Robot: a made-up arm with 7 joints.
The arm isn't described. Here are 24 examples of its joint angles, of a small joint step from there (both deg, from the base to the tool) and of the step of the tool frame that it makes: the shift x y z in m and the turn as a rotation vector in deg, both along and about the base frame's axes.
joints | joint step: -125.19 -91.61 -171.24 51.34 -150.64 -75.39 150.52 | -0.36 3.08 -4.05 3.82 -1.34 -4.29 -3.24
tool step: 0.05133 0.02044 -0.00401 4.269 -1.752 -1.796
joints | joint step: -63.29 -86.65 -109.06 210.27 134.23 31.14 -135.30 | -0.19 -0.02 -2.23 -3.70 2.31 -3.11 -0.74
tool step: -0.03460 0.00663 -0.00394 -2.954 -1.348 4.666
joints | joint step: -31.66 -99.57 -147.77 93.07 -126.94 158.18 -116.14 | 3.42 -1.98 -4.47 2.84 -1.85 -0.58 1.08
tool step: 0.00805 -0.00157 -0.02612 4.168 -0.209 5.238
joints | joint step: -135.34 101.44 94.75 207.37 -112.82 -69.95 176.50 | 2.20 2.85 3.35 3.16 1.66 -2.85 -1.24
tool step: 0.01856 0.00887 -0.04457 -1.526 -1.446 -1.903
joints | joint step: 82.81 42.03 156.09 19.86 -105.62 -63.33 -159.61 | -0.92 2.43 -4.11 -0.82 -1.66 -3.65 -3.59
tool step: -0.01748 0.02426 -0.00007 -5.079 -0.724 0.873
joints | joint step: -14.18 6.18 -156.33 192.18 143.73 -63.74 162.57 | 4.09 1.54 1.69 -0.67 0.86 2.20 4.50
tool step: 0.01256 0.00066 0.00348 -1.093 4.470 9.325
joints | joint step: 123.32 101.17 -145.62 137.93 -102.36 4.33 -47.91 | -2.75 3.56 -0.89 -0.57 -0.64 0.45 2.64
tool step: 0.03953 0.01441 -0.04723 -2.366 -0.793 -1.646
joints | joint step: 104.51 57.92 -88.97 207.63 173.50 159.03 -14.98 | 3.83 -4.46 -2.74 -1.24 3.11 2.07 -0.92
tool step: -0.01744 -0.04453 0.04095 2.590 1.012 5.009
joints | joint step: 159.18 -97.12 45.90 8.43 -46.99 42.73 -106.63 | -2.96 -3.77 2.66 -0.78 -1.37 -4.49 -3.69
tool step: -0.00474 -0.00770 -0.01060 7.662 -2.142 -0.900
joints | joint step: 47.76 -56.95 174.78 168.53 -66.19 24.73 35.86 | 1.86 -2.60 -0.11 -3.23 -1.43 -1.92 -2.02
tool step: -0.00013 -0.04356 -0.06471 7.003 -1.220 2.465
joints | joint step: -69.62 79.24 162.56 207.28 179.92 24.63 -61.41 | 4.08 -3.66 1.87 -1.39 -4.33 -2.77 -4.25
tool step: 0.07469 0.01984 0.07044 -7.888 3.180 9.126
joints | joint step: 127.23 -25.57 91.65 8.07 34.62 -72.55 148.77 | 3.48 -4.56 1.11 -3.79 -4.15 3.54 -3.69
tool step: 0.02860 -0.00836 -0.02205 11.679 -4.124 5.057
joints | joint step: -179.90 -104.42 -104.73 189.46 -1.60 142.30 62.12 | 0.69 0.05 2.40 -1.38 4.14 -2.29 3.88
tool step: 0.00640 0.02087 0.00495 3.394 1.959 -1.622
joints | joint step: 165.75 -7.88 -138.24 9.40 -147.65 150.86 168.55 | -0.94 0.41 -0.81 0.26 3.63 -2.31 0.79
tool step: 0.00454 -0.01436 -0.00194 0.676 1.937 -4.440
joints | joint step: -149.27 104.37 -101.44 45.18 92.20 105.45 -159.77 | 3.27 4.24 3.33 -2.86 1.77 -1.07 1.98
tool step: 0.01383 -0.01499 -0.03407 1.454 -2.921 -1.762
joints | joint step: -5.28 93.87 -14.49 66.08 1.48 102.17 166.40 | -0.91 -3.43 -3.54 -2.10 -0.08 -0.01 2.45
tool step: 0.00887 -0.03210 0.02941 -5.486 -0.382 0.183
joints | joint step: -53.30 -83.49 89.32 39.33 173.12 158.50 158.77 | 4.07 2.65 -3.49 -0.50 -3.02 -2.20 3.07
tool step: -0.02723 0.00591 0.03387 -1.442 1.382 1.341
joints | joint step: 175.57 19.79 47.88 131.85 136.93 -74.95 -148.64 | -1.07 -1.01 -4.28 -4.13 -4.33 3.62 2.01
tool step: -0.02042 0.02264 -0.01489 4.734 3.081 -5.595
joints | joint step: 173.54 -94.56 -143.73 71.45 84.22 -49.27 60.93 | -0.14 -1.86 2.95 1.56 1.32 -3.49 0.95
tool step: -0.00064 0.01916 0.00319 -1.053 0.402 -2.261
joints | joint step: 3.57 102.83 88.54 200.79 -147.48 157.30 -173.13 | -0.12 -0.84 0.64 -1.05 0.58 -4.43 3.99
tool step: 0.01224 0.00015 0.00285 -2.404 -3.439 4.457
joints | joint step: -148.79 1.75 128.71 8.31 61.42 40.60 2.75 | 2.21 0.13 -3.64 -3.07 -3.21 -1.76 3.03
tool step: -0.02647 0.00133 -0.00870 -0.892 4.465 -0.800
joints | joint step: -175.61 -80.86 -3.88 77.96 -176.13 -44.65 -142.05 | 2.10 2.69 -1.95 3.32 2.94 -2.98 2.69
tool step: -0.00404 0.02059 0.01574 -4.942 -2.624 5.613
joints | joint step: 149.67 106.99 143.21 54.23 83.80 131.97 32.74 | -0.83 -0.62 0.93 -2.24 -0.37 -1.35 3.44
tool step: 0.02283 0.00452 0.00750 2.107 5.964 -0.918
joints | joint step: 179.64 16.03 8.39 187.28 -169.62 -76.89 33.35 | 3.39 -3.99 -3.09 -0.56 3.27 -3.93 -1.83
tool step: 0.05623 -0.01472 0.00893 3.384 0.414 3.713
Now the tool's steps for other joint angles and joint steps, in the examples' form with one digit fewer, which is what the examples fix.
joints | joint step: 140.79 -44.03 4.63 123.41 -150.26 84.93 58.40 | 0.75 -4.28 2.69 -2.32 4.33 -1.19 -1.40
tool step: 0.0229 -0.0350 -0.0208 0.57 -0.67 6.29
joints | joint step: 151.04 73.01 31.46 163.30 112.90 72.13 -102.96 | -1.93 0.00 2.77 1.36 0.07 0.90 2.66
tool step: 0.0185 0.0291 0.0156 -2.85 1.98 0.81
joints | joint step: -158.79 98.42 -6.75 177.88 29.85 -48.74 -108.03 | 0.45 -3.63 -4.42 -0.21 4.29 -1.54 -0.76
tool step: 0.0043 -0.0057 0.0541 -0.93 4.62 -0.78
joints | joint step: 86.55 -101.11 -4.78 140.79 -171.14 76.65 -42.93 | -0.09 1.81 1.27 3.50 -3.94 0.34 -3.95
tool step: -0.0138 -0.0022 -0.0012 1.86 4.76 0.66
